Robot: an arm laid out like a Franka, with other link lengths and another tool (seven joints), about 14 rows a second.
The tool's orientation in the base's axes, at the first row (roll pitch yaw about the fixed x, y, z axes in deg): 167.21 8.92 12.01
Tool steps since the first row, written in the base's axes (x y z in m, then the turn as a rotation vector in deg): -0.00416 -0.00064 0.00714 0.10 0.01 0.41; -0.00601 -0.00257 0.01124 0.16 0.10 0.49; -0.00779 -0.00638 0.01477 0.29 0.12 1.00; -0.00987 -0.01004 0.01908 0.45 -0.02 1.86; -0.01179 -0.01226 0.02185 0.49 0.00 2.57; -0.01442 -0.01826 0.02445 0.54 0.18 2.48; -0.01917 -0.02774 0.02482 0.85 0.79 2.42; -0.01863 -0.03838 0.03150 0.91 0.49 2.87; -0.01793 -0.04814 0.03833 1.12 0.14 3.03; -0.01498 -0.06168 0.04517 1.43 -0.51 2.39; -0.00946 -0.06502 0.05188 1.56 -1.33 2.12
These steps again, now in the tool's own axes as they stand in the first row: -0.00526 0.00118 -0.00630 0.04 0.10 -0.41; -0.00808 0.00347 -0.00958 0.10 0.05 -0.51; -0.01113 0.00743 -0.01185 0.15 0.17 -1.02; -0.01456 0.01134 -0.01489 0.14 0.53 -1.83; -0.01730 0.01360 -0.01681 0.07 0.68 -2.53; -0.02148 0.01922 -0.01756 0.17 0.50 -2.49; -0.02807 0.02716 -0.01508 0.61 -0.02 -2.61; -0.03078 0.03882 -0.01893 0.54 0.38 -2.98; -0.03316 0.04972 -0.02316 0.64 0.79 -3.07; -0.03416 0.06473 -0.02669 0.91 1.34 -2.32; -0.03055 0.07066 -0.03289 0.91 2.09 -1.87
